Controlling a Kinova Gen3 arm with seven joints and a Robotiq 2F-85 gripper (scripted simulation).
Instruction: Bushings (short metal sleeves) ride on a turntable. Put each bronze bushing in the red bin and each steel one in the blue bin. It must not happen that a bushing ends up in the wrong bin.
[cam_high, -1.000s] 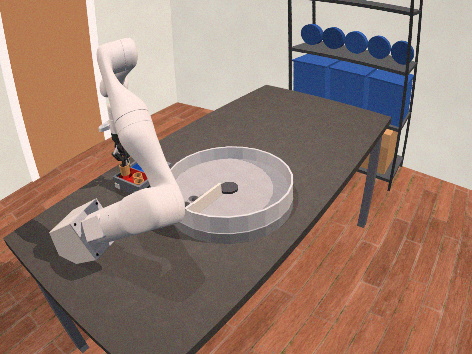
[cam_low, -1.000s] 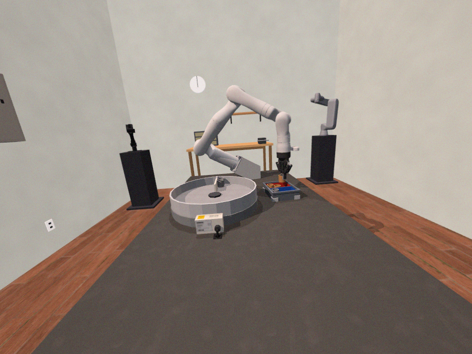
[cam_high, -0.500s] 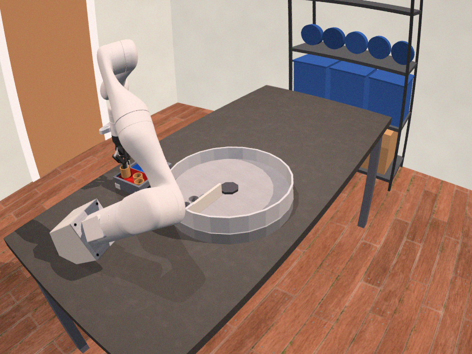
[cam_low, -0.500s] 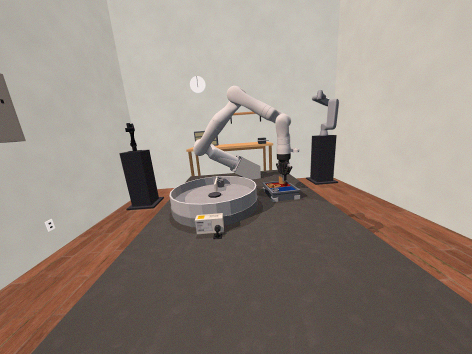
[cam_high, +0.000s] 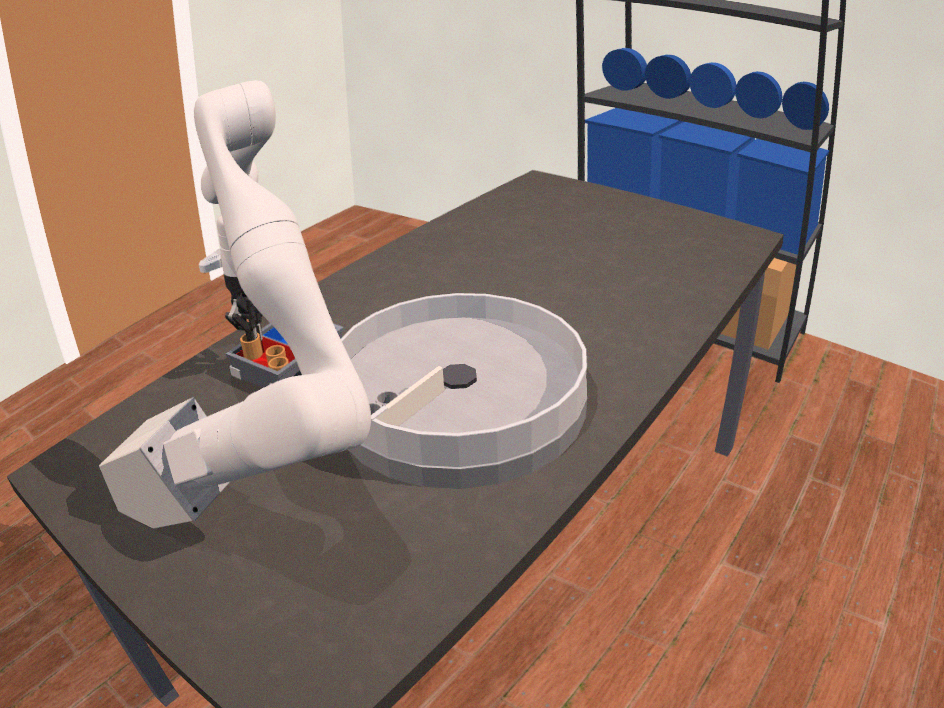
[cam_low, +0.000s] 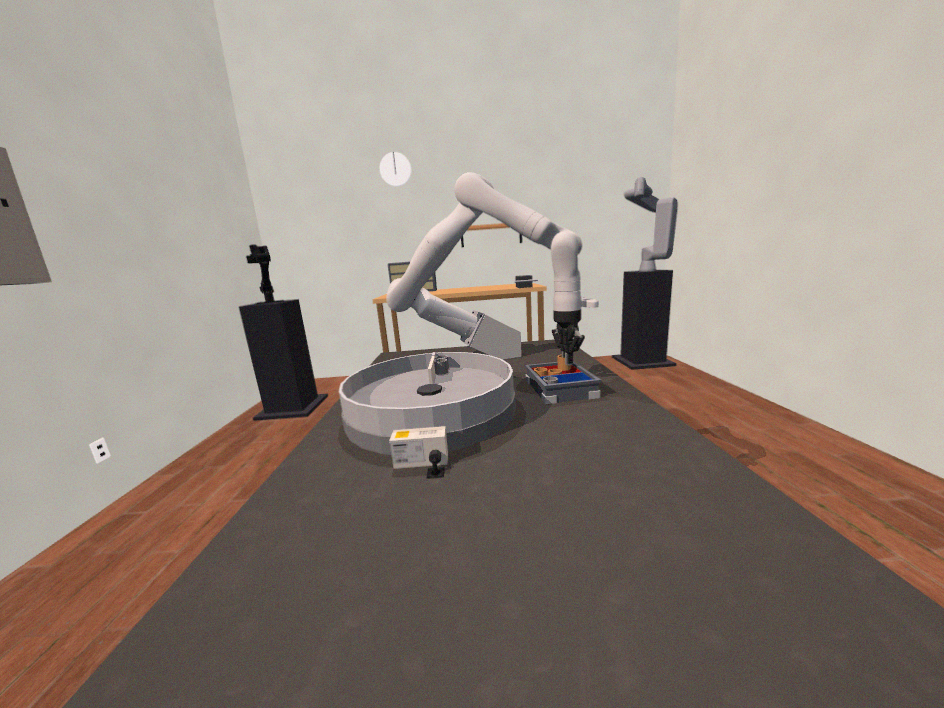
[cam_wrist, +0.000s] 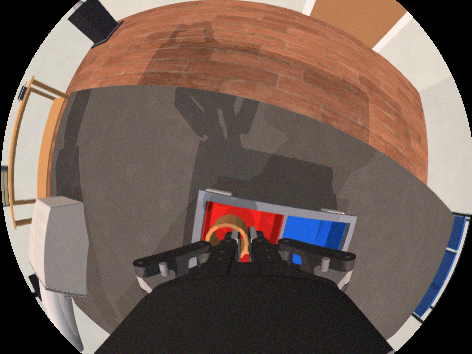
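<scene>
Right now the grey tray is 40 mm ahead of my hand, 30 mm to the right of it and 50 mm below it. The rest, counted from my hand: turntable 120 mm ahead, 390 mm to the right, 20 mm below.
</scene>
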